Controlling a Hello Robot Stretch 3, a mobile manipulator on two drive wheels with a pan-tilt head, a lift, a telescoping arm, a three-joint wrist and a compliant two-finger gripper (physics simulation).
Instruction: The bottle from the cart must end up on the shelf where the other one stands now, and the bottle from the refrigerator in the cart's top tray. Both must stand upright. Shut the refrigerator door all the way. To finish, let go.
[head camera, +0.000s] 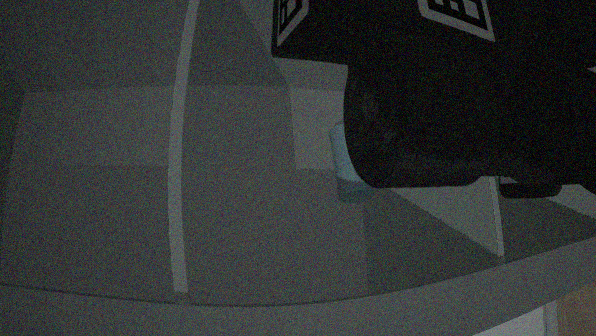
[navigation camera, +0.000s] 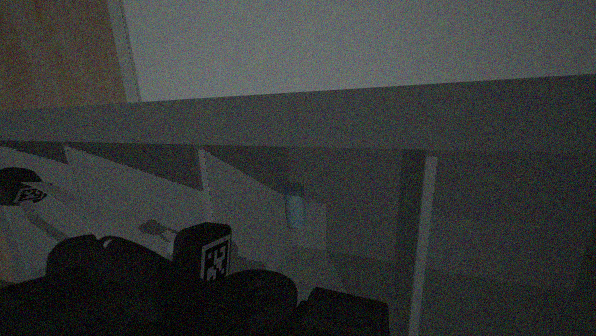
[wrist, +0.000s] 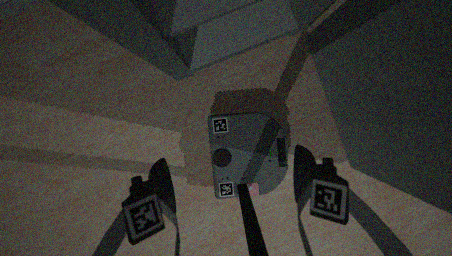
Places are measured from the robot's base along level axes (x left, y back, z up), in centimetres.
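Pixels of known places: gripper, fingertip midpoint: (navigation camera: 1, 240) (wrist: 231, 170); robot's base, link origin: (wrist: 223, 150).
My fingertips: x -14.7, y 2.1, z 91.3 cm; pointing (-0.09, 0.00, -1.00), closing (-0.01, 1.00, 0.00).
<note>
For each thing: its middle in the pictures, then the offset to it from my fingertips. "*": a spot on its surface instead. Level surfaces: height alone.
- pale blue bottle, body centre: (head camera: 351, 163) (navigation camera: 295, 205) dx -66.5, dy +3.3, dz +5.4 cm
- grey refrigerator, surface spot: (head camera: 275, 317) * dx -21.1, dy -13.1, dz +31.9 cm
- wooden floor, surface height: dz -91.3 cm
- pale upright strip, surface spot: (head camera: 176, 175) (navigation camera: 422, 229) * dx -26.7, dy -1.1, dz +39.6 cm
A pale blue bottle (head camera: 345, 155) (navigation camera: 295, 211) stands inside the grey refrigerator (head camera: 275, 317) (navigation camera: 350, 117); in the head view, my black wrist covers part of it. Whether it is exactly upright is hard to tell. My gripper (wrist: 231, 170) is open and empty in the wrist view, its two fingertips wide apart above the floor and pointing down towards my base. It is apart from the bottle. The cart and the second bottle cannot be made out.
My mobile base (wrist: 250, 155) is on the wooden floor (wrist: 90, 120) below the gripper. Grey panels flank the gripper's view at the top and right. A pale upright strip (head camera: 176, 175) (navigation camera: 422, 240) runs beside the bottle's compartment. The lighting is dim.
</note>
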